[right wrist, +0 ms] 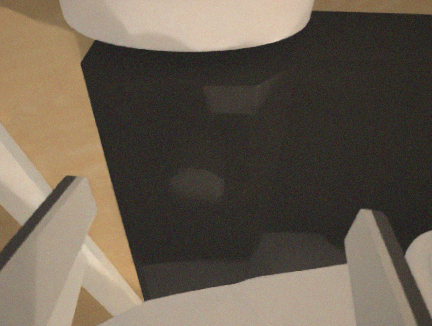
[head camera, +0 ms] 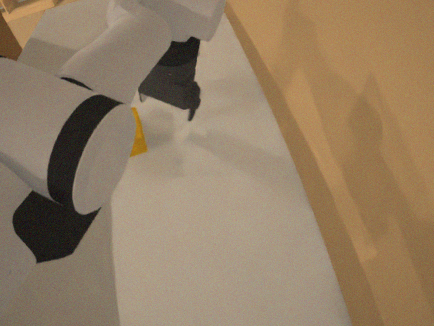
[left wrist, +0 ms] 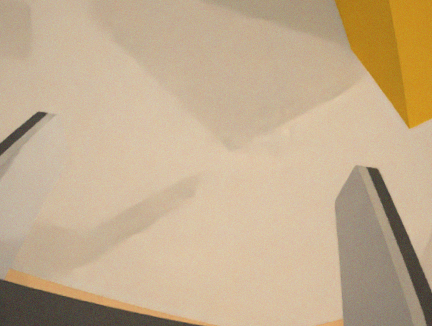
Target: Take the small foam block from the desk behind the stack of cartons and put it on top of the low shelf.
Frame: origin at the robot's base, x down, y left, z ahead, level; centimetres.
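Seen in the pictures: left gripper, between the fingertips: (head camera: pixel 167 108) (left wrist: pixel 201 158); right gripper, between the fingertips: (right wrist: pixel 218 209).
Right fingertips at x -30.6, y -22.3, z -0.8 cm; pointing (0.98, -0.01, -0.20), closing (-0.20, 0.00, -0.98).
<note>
A point is followed by its place in that frame.
The small foam block (head camera: pixel 140 143) {x -75.1, y 19.9, z 67.1 cm} (left wrist: pixel 400 55) {x -76.6, y 21.4, z 72.7 cm} is yellow and lies on the pale desk (head camera: pixel 225 235) {x -72.1, y 3.3, z 50.2 cm} (left wrist: pixel 260 240) {x -72.1, y 17.1, z 93.0 cm}. In the head camera my left arm hides part of it; in the left wrist view it is cut off at the upper right, beyond the right-hand finger. My left gripper (head camera: pixel 165 109) {x -75.6, y 15.8, z 76.0 cm} (left wrist: pixel 201 158) {x -75.6, y 15.8, z 76.0 cm} is open and empty above the desk, beside the block and not touching it. My right gripper (right wrist: pixel 218 209) {x -30.5, y -22.3, z -0.8 cm} is open and empty, away from the desk top. The stack of cartons does not show in these views, and I cannot make out the low shelf for certain.
The desk's long edge runs down the right of the head camera, beside a tan wall (head camera: pixel 380 60) {x -97.3, y -16.6, z 62.6 cm}. A light wooden piece (head camera: pixel 31 7) {x -7.5, y 246.4, z 341.1 cm} shows at the top left. In the right wrist view, a black flat surface (right wrist: pixel 300 150) {x -17.0, y -14.0, z -9.7 cm} lies below the gripper, with pale bars (right wrist: pixel 107 280) at the left.
</note>
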